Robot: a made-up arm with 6 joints.
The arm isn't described. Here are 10 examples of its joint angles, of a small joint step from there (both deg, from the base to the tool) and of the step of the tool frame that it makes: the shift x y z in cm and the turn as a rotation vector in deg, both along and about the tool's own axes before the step.
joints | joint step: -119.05 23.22 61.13 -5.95 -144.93 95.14 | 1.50 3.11 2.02 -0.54 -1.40 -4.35
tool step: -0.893 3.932 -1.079 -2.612 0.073 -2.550
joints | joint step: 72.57 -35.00 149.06 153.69 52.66 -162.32 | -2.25 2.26 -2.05 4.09 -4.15 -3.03
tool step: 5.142 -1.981 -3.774 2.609 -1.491 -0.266
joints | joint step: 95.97 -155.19 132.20 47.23 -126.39 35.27 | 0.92 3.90 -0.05 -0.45 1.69 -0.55
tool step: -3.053 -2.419 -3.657 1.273 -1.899 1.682
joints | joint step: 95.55 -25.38 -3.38 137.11 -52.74 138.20 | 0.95 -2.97 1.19 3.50 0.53 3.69
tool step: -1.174 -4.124 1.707 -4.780 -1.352 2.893
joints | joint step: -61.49 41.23 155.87 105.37 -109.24 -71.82 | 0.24 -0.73 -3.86 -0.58 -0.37 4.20
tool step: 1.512 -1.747 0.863 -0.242 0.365 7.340
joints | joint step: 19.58 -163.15 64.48 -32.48 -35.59 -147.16 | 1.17 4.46 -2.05 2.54 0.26 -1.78
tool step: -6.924 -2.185 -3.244 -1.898 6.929 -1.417
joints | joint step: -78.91 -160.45 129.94 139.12 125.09 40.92 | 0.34 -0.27 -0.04 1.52 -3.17 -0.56
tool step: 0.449 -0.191 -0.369 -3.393 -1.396 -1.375
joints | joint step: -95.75 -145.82 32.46 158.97 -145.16 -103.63 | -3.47 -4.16 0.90 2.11 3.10 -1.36
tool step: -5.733 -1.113 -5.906 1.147 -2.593 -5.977
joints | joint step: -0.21 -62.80 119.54 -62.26 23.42 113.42 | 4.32 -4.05 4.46 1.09 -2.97 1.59
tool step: -1.627 10.505 -6.975 6.737 3.165 1.020
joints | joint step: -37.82 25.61 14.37 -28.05 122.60 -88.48 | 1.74 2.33 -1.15 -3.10 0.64 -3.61
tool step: 0.284 -1.163 4.749 3.213 2.156 -1.932
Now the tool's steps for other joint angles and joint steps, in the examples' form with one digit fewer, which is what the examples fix.
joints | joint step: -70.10 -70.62 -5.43 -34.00 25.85 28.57 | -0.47 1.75 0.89 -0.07 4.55 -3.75
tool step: 0.79 -0.40 -0.93 2.14 3.35 -3.13
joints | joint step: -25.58 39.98 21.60 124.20 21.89 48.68 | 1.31 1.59 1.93 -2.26 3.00 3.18
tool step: 0.15 1.11 -1.04 4.00 1.22 1.86
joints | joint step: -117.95 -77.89 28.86 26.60 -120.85 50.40 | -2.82 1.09 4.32 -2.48 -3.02 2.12
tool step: -0.70 -1.98 2.91 0.13 0.29 1.52
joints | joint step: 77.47 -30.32 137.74 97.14 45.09 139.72 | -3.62 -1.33 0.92 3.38 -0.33 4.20
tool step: 4.80 1.00 -3.31 2.47 -1.67 9.03
